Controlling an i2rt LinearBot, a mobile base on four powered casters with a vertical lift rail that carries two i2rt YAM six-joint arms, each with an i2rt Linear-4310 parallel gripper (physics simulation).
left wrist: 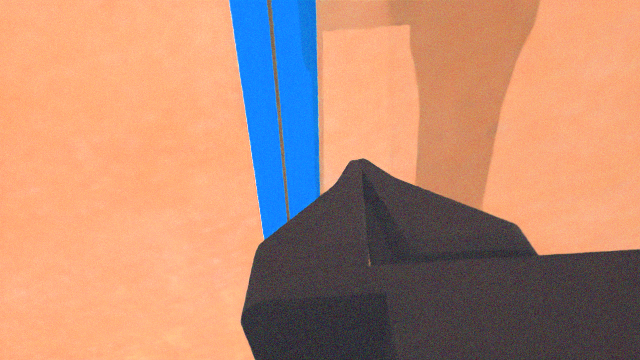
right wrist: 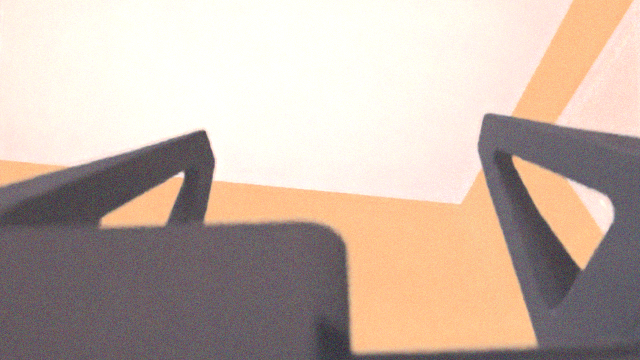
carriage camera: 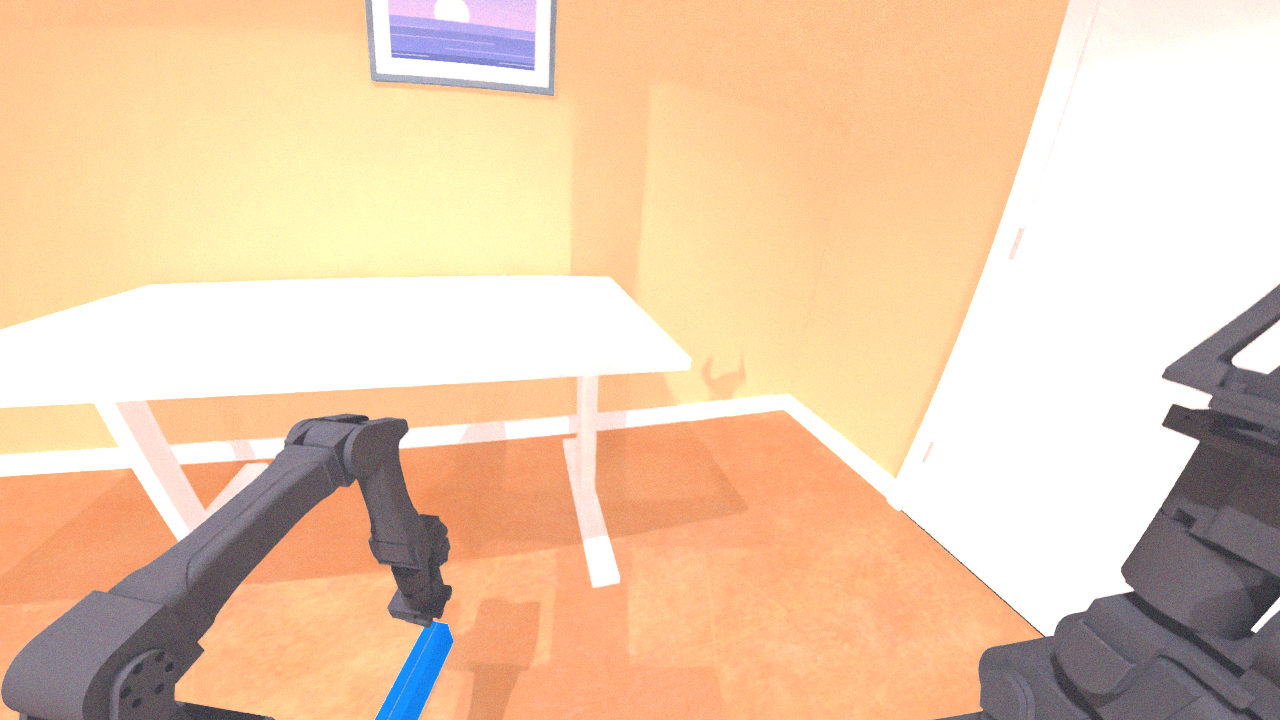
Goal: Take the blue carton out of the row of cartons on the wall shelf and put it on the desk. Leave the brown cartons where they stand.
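Frame: origin at the left arm's base, x left, y back, z up, level; metres.
Seen in the pictures: left gripper, between the fingertips: (left wrist: 358, 173) (carriage camera: 430, 624); right gripper, between the fingertips: (right wrist: 342, 137).
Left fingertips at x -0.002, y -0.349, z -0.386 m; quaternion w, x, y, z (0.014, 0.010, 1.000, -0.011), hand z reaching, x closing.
Offsets run from my left fingertips to a thing's top centre. "spot": to the spot under its first point. Level surfaces: height alone.
The blue carton @[dz -0.133, dx +0.056, dy +0.044 m] (carriage camera: 418, 671) (left wrist: 280, 110) shows as a long blue bar with a thin brown seam, and appears to lie on the floor. Its lower part is cut off in the carriage view. My left gripper (carriage camera: 435, 621) (left wrist: 358, 173) is shut with nothing between its fingers. It is at the carton's far end in the carriage view and covers that end in the left wrist view; whether they touch is unclear. My right gripper (right wrist: 342, 137) is open and empty, raised at the right of the carriage view. The white desk @[dz +0.507 m] (carriage camera: 358, 331) stands against the wall. The wall shelf and brown cartons do not show.
The desk's white legs @[spot: dz -0.057, dx -0.275, dy -0.556 m] (carriage camera: 586, 474) reach down to the orange-brown floor @[dz -0.213 m] (carriage camera: 760, 582). A framed picture (carriage camera: 460, 73) hangs on the wall above the desk. A white door (carriage camera: 1127, 313) is at the right. A large pale surface @[dz +2.224 m] (right wrist: 300, 90) shows beyond the right fingers.
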